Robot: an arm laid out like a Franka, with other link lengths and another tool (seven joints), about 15 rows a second.
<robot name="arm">
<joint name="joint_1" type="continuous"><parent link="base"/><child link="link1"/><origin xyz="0 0 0.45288" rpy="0 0 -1.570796"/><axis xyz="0 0 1"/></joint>
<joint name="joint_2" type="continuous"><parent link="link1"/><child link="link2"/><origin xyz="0 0 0" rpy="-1.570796 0 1.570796"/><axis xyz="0 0 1"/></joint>
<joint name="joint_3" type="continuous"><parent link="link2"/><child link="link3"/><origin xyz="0 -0.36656 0" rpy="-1.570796 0 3.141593"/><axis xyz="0 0 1"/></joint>
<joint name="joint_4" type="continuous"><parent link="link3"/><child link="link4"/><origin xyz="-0.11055 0 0" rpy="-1.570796 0 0"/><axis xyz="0 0 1"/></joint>
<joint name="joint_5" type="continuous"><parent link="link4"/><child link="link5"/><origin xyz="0.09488 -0.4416 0" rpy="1.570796 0 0"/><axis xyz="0 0 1"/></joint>
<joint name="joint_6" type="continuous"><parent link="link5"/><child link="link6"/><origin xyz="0 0 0" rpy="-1.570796 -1.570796 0"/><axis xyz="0 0 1"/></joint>
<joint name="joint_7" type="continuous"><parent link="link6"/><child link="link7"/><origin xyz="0 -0.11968 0" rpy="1.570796 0 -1.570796"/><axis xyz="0 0 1"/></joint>
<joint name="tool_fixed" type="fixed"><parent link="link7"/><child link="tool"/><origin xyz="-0.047 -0.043 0.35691" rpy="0.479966 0 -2.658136"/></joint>
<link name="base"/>
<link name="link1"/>
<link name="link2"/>
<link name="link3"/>
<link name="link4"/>
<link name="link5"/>
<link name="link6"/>
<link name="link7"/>
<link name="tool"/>
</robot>
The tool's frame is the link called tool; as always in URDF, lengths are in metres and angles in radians. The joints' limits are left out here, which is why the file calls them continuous.
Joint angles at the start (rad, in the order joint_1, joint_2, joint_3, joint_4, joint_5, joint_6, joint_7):
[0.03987 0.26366 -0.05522 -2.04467 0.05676 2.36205 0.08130]
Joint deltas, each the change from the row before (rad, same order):
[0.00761 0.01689 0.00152 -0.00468 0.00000 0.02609 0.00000]
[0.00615 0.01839 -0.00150 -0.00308 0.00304 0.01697 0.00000]
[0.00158 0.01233 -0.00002 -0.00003 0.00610 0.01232 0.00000]
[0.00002 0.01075 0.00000 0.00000 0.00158 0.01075 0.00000]
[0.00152 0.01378 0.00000 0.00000 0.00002 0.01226 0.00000]
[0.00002 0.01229 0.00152 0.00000 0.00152 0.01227 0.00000]
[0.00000 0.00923 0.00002 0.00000 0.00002 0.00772 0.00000]
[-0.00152 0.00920 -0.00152 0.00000 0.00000 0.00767 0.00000]
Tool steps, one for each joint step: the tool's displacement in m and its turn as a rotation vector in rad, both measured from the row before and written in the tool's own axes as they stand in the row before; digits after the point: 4 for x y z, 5 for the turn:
[0.0023 0.0098 0.0081 -0.00161 -0.00755 -0.00563]
[0.0030 0.0070 0.0104 0.00237 0.00247 -0.00353]
[0.0004 0.0048 0.0057 -0.00247 0.00291 0.00216]
[-0.0005 0.0030 0.0057 0.00001 0.00059 0.00130]
[0.0004 0.0040 0.0074 0.00191 -0.00006 -0.00130]
[0.0003 0.0041 0.0062 -0.00023 0.00019 -0.00007]
[0.0001 0.0021 0.0053 0.00156 0.00075 -0.00016]
[-0.0013 0.0005 0.0061 0.00210 0.00167 0.00263]

